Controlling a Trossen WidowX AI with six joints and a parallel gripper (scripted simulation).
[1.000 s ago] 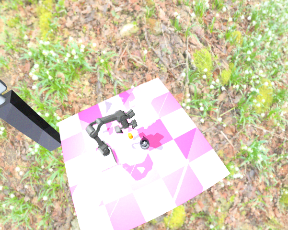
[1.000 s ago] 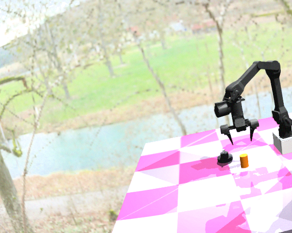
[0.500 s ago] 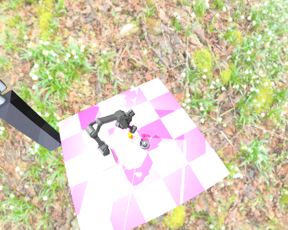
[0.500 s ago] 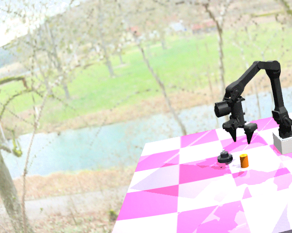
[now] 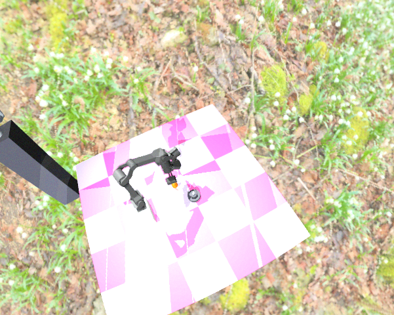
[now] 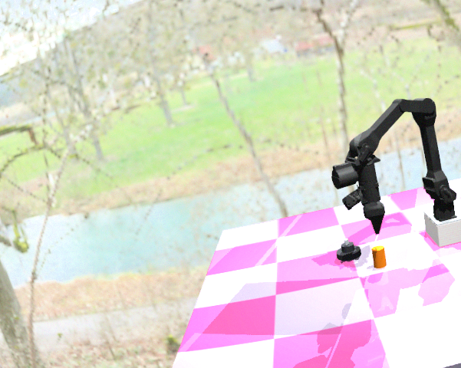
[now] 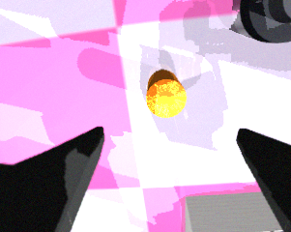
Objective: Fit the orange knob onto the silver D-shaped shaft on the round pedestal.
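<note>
The orange knob is 8 cm below my gripper tip. The rest, counted from my gripper tip: round pedestal 14 cm to the right, 9 cm below, 8 cm ahead.
</note>
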